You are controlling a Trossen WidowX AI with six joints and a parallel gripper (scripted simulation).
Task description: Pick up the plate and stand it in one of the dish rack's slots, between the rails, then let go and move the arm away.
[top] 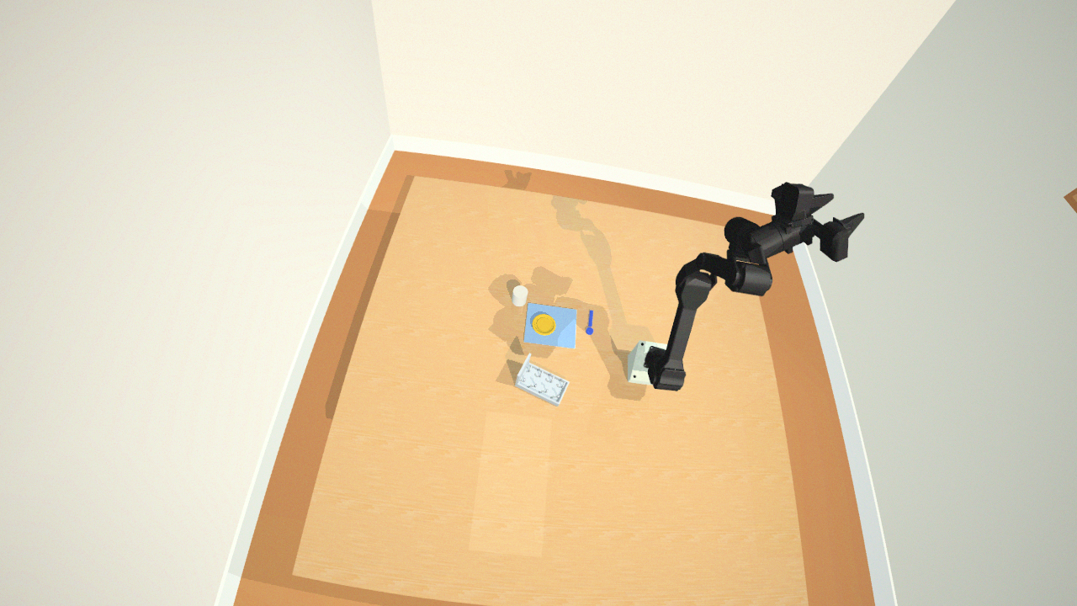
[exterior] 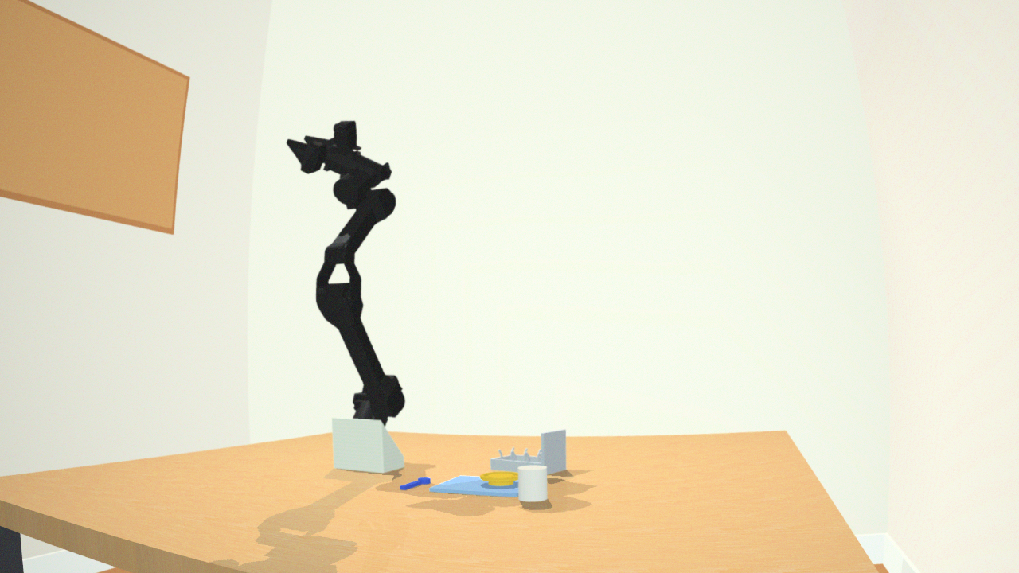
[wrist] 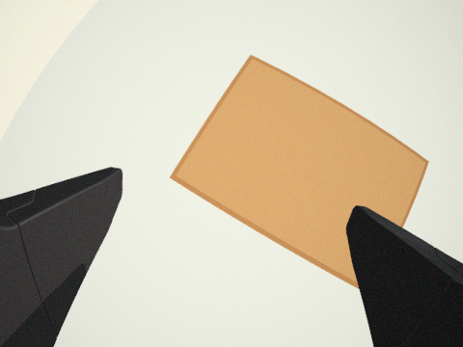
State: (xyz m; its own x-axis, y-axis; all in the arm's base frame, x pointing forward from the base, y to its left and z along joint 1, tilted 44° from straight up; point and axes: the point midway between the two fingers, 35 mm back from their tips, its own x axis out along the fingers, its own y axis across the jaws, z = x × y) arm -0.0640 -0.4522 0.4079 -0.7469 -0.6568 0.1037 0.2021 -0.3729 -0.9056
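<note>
The yellow plate lies 67 cm below my gripper tip, 47 cm ahead of it and 1 cm to the left of it. Round my gripper tip: grey dish rack: 66 cm below, 44 cm ahead, 19 cm to the left; then blue utensil: 68 cm below, 33 cm ahead, 4 cm to the right; then white cup: 66 cm below, 56 cm ahead, 6 cm to the right.
</note>
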